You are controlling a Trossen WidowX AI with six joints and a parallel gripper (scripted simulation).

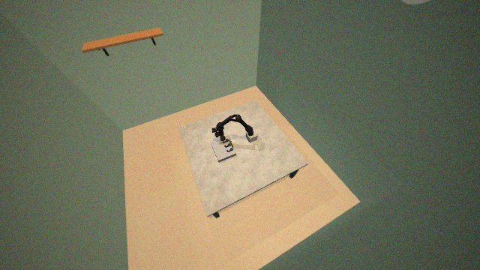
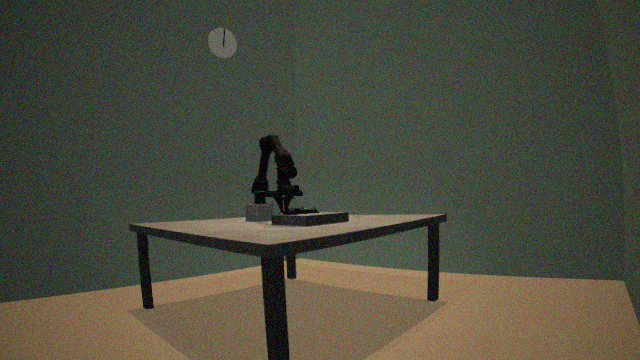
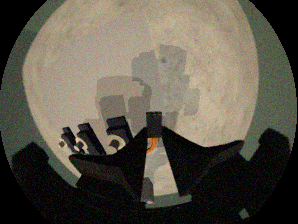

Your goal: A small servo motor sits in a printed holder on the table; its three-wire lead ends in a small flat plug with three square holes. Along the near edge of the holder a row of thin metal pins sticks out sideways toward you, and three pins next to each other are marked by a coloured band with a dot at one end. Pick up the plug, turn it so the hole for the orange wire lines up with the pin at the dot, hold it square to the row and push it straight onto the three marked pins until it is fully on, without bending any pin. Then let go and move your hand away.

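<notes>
The blue band is 7 cm to the left of my gripper tip, 7 cm behind it and 1 cm above it. Round my gripper tip: grey printed holder: 13 cm to the left, 8 cm ahead, 4 cm below.
</notes>
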